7 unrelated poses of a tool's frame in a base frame.
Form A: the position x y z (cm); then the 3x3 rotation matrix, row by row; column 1 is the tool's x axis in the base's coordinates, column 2 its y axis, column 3 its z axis. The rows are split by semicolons.
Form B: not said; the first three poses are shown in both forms.
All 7 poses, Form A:
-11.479 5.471 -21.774; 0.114 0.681 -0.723; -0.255 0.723 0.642; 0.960 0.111 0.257
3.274 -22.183 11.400; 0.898 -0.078 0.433; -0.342 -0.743 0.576; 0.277 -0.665 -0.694
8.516 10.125 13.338; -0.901 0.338 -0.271; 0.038 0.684 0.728; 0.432 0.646 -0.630
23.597 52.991 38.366; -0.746 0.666 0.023; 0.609 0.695 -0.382; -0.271 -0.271 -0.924
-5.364 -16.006 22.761; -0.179 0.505 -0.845; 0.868 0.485 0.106; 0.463 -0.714 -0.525
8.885 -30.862 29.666; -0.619 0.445 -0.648; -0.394 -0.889 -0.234; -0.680 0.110 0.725
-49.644 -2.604 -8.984; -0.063 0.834 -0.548; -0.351 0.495 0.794; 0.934 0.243 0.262
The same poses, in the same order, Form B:
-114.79 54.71 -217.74; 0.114 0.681 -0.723; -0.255 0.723 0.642; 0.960 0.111 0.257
32.74 -221.83 114.00; 0.898 -0.078 0.433; -0.342 -0.743 0.576; 0.277 -0.665 -0.694
85.16 101.25 133.38; -0.901 0.338 -0.271; 0.038 0.684 0.728; 0.432 0.646 -0.630
235.97 529.91 383.66; -0.746 0.666 0.023; 0.609 0.695 -0.382; -0.271 -0.271 -0.924
-53.64 -160.06 227.61; -0.179 0.505 -0.845; 0.868 0.485 0.106; 0.463 -0.714 -0.525
88.85 -308.62 296.66; -0.619 0.445 -0.648; -0.394 -0.889 -0.234; -0.680 0.110 0.725
-496.44 -26.04 -89.84; -0.063 0.834 -0.548; -0.351 0.495 0.794; 0.934 0.243 0.262

